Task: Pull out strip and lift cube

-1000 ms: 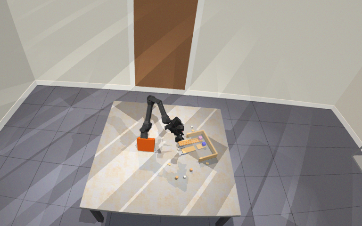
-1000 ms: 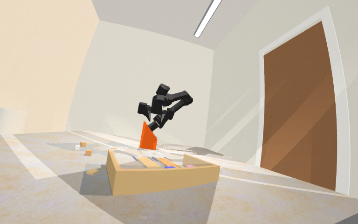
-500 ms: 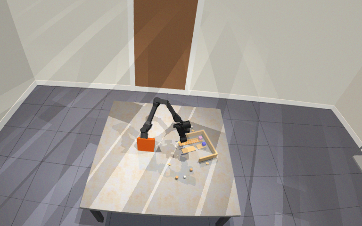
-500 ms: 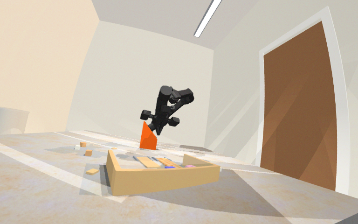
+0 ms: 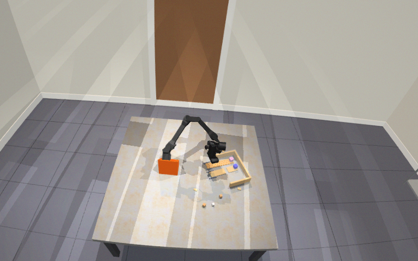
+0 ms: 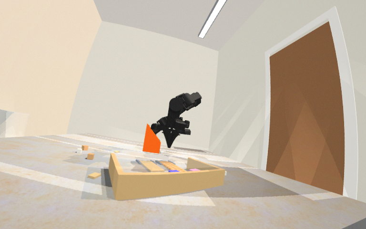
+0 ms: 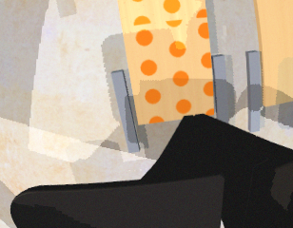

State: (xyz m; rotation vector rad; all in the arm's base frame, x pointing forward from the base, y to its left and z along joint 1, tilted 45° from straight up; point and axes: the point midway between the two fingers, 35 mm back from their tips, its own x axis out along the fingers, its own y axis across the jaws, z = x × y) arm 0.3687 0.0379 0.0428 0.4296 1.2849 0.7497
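Right now my gripper tip is 9 cm short of the dotted strip, 7 cm above it and 3 cm to the right of it. Also, from my gripper tip: pink labelled cube 19 cm ahead, 6 cm to the left, 6 cm below.
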